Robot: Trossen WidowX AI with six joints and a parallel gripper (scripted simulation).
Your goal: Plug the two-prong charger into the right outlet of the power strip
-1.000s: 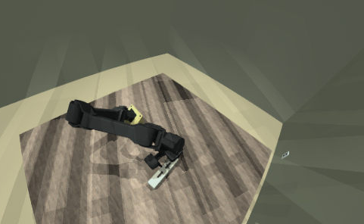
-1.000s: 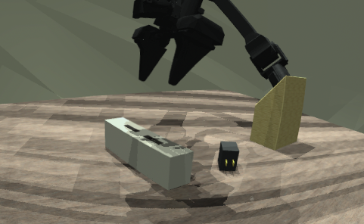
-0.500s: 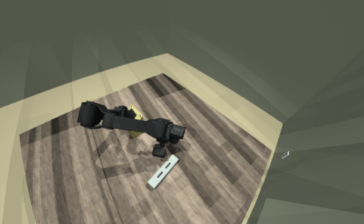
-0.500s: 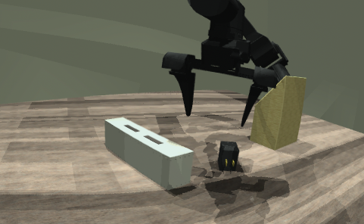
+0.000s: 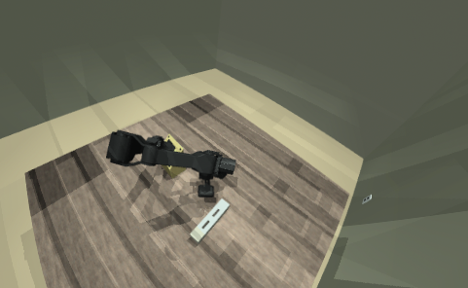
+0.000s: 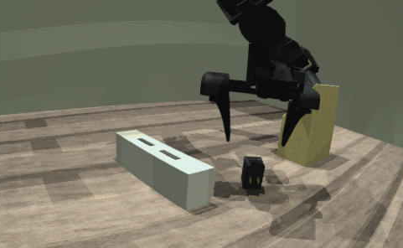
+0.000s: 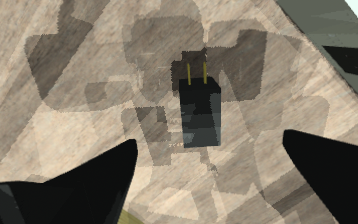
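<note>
My gripper tip is now 10 mm short of the two-prong charger, 10 mm to the right of it and 50 mm above it.
</note>
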